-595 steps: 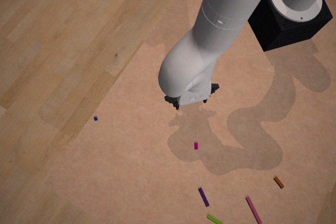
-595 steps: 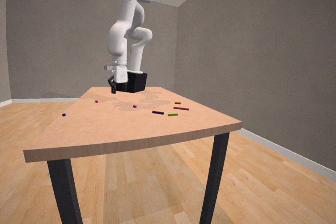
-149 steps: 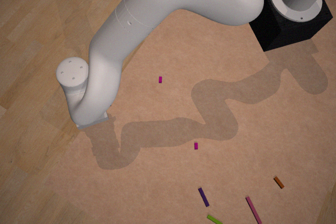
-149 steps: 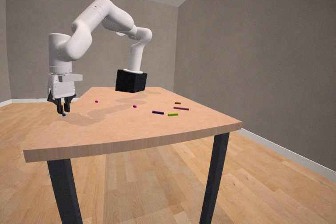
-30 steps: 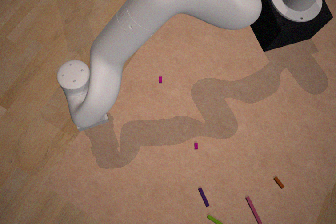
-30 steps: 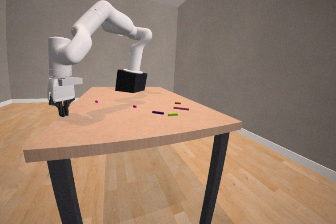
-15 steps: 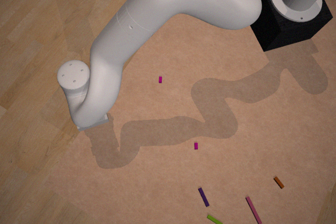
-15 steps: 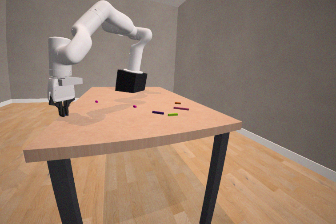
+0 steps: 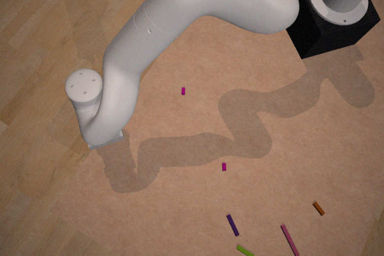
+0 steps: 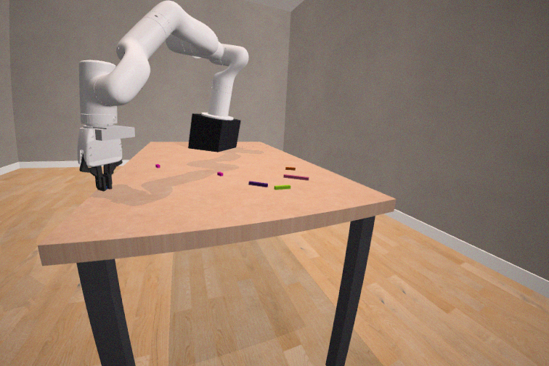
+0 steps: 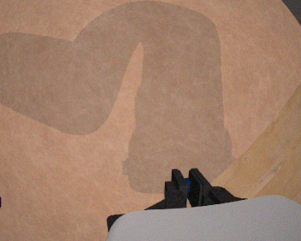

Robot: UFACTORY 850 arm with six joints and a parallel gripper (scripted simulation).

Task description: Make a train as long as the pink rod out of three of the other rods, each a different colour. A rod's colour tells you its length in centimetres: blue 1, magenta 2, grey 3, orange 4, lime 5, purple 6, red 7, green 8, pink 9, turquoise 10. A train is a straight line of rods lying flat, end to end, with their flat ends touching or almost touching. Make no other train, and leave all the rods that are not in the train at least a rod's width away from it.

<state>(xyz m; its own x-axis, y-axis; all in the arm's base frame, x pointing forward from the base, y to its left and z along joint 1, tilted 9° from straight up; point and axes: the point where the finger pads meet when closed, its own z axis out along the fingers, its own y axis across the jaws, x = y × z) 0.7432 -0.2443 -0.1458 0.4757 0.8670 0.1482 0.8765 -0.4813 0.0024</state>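
Now: the purple rod 43 cm to the left of my hand, 4 cm behind it and 2 cm below it. From my hand the other things lie so: lime rod (50 cm to the left, 2 cm below, 1 cm behind); then blue rod (2 cm below); then pink rod (58 cm to the left, 11 cm behind, 2 cm below).
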